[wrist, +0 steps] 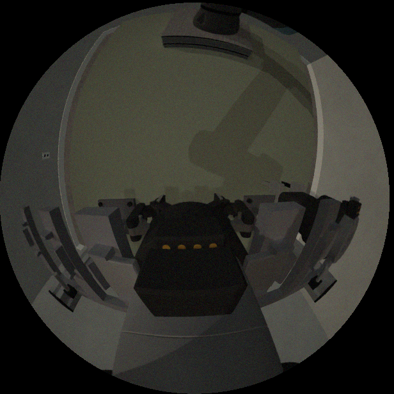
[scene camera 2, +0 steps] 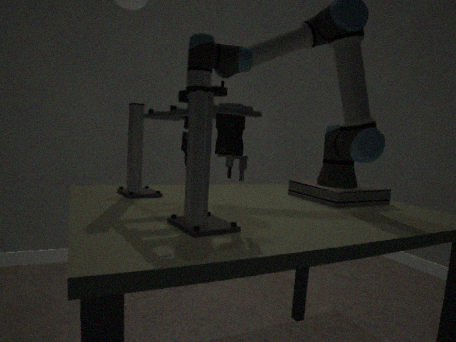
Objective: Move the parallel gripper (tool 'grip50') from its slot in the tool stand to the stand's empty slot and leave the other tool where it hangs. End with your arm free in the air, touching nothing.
I see a parallel gripper (scene camera 2: 229,143) and a tool stand (wrist: 103,228).
The parallel gripper shows as well in the wrist view (wrist: 337,241).
